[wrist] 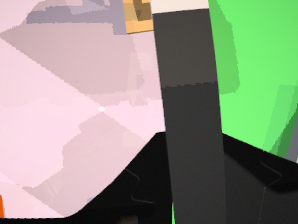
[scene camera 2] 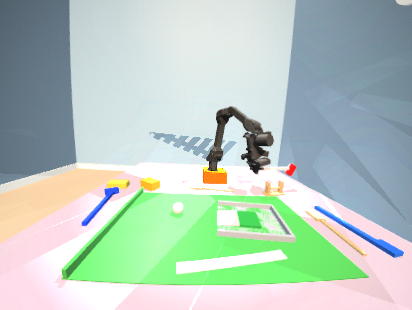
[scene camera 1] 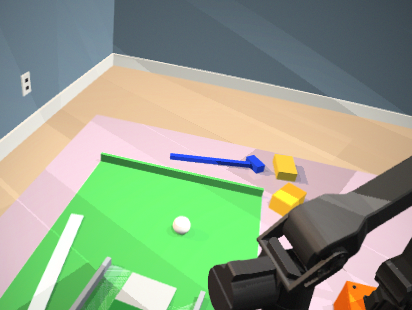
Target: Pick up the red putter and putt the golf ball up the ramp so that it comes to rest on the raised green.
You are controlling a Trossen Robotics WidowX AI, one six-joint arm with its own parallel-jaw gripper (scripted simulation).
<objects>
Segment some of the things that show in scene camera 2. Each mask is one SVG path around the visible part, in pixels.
A white strip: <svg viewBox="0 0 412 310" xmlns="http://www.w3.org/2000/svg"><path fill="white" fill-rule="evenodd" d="M287 257L279 249L272 252L177 263L176 274L267 263L287 259Z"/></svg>
</objects>
